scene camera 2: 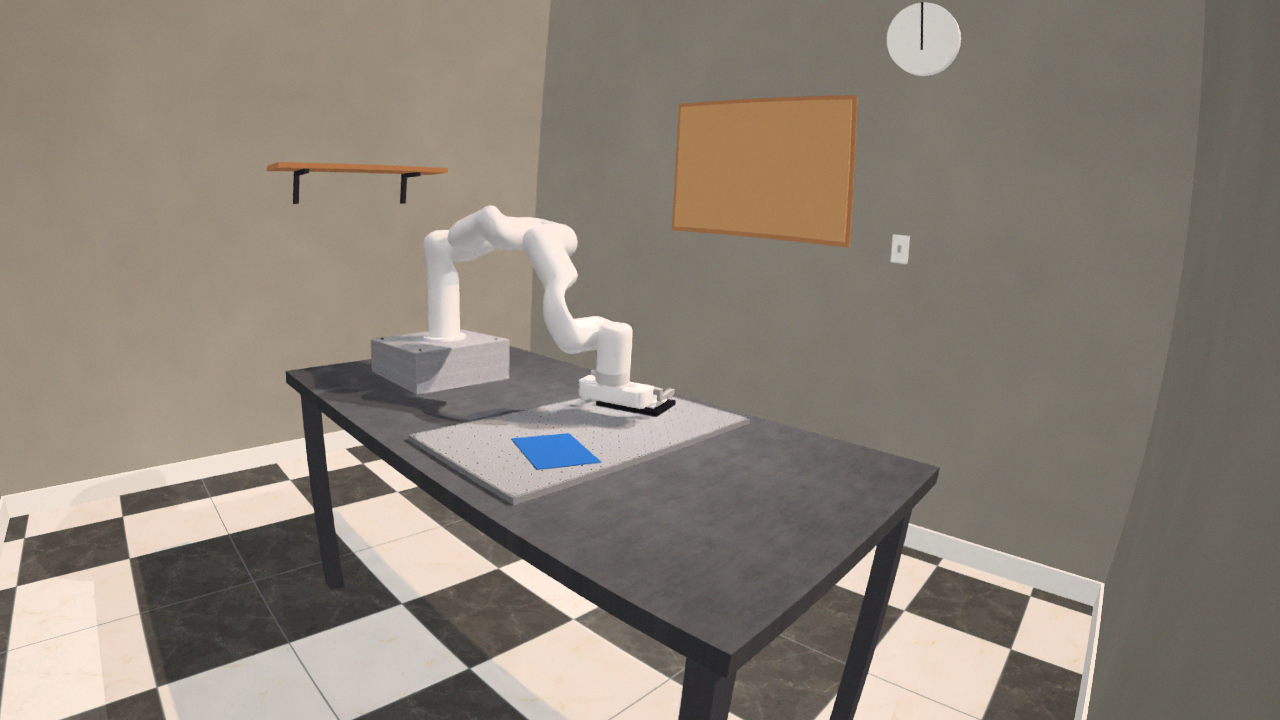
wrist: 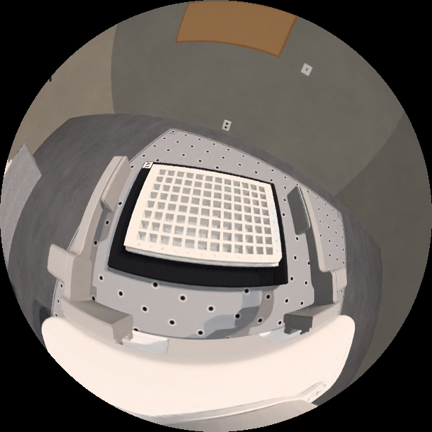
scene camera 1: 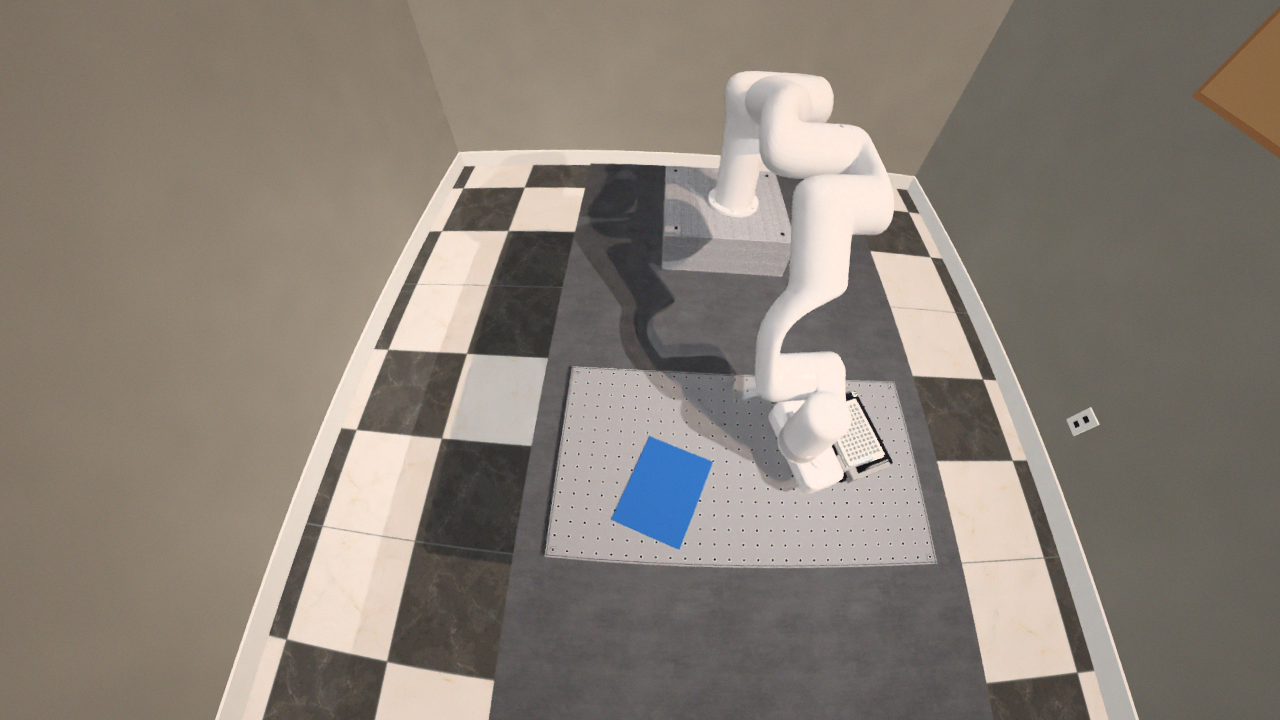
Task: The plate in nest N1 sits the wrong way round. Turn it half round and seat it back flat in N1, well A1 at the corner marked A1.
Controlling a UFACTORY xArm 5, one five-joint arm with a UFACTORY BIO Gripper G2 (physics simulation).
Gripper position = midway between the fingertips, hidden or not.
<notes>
I see my gripper (scene camera 1: 866, 424), a well plate (scene camera 1: 859, 445), a black nest (wrist: 169, 270) and a flat blue sheet (scene camera 1: 659, 501).
The well plate is seen too in the wrist view (wrist: 185, 214). My gripper is seen too in scene camera 2 (scene camera 2: 641, 386) and in the wrist view (wrist: 216, 171). The flat blue sheet also shows in scene camera 2 (scene camera 2: 560, 450).
</notes>
